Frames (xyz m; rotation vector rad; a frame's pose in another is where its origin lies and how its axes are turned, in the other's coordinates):
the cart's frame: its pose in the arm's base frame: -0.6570 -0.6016 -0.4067 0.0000 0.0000 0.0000
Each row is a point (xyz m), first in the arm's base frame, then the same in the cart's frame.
Working: the arm's base frame: its pose in the cart's frame: 0.6570 0.6016 0.4067 0.0000 0.0000 0.0000

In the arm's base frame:
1: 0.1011 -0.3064 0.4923
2: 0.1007 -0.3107 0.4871
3: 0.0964 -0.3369 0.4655
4: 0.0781 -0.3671 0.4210
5: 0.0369 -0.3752 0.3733
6: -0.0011 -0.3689 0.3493
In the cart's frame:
1: 0.7581 0.2952 0.8990
2: 0.7577 0.2909 0.8938
3: 0.7534 0.2647 0.8722
4: 0.7351 0.2345 0.8277
5: 0.6939 0.2264 0.7800
6: 0.6559 0.2327 0.7560

